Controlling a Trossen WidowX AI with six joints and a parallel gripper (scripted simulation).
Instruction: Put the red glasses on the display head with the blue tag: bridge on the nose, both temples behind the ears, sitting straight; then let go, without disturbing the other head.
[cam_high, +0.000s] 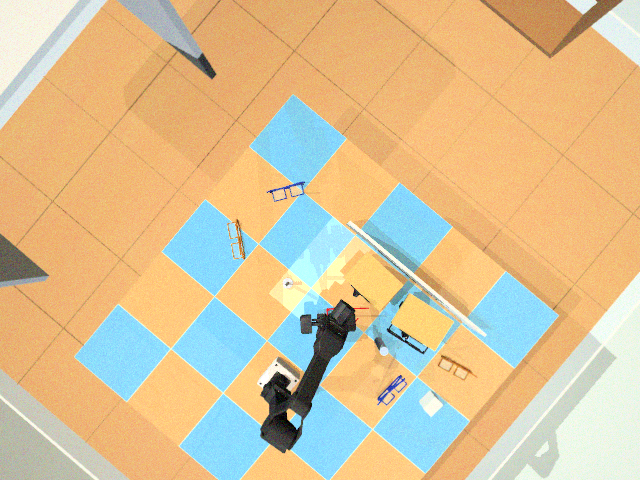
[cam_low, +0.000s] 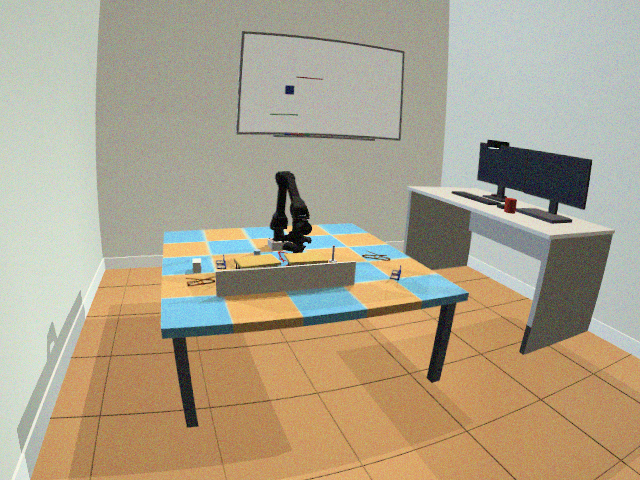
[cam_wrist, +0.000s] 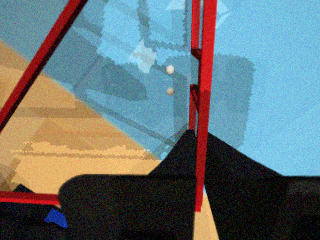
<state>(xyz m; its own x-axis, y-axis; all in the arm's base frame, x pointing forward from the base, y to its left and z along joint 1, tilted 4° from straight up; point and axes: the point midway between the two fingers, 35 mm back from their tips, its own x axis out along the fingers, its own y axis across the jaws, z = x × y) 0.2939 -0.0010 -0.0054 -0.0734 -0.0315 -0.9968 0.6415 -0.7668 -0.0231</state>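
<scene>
My gripper tip is 2 cm short of the red glasses, 6 cm to the left of it and 1 cm below it. Round my gripper tip: white cube 2 cm behind, 49 cm to the right; then blue glasses 8 cm behind, 36 cm to the right, 1 cm below; then long white panel 30 cm ahead, 15 cm to the right, 3 cm above.
</scene>
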